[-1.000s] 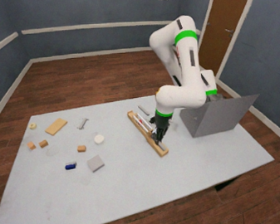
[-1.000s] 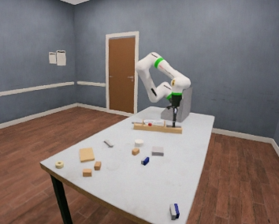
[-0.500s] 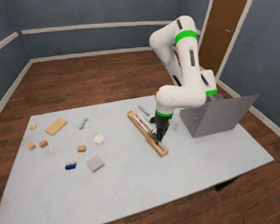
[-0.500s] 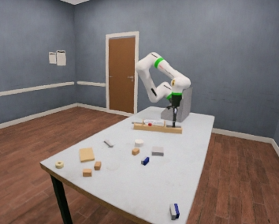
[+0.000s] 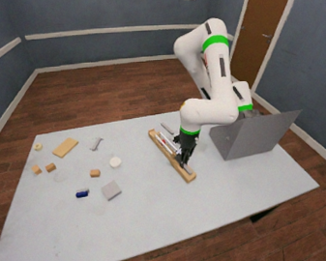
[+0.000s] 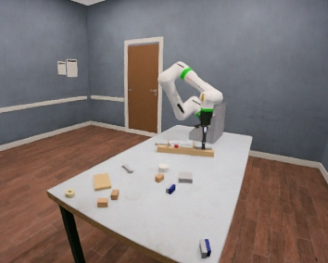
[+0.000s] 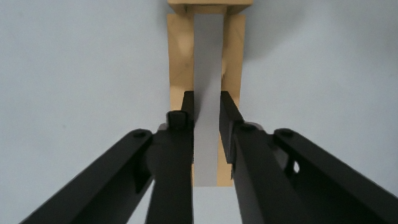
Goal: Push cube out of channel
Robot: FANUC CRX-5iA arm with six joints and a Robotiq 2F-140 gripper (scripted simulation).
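The thin grey stick is 3 cm behind my hand, 36 cm to the right of it and 7 cm below it. Also, from my hand: red cube: 6 cm ahead, 20 cm to the right, 3 cm below; then tan channel: 5 cm ahead, 17 cm to the right, 3 cm below; then white disc: 37 cm ahead, 16 cm to the right, 7 cm below.
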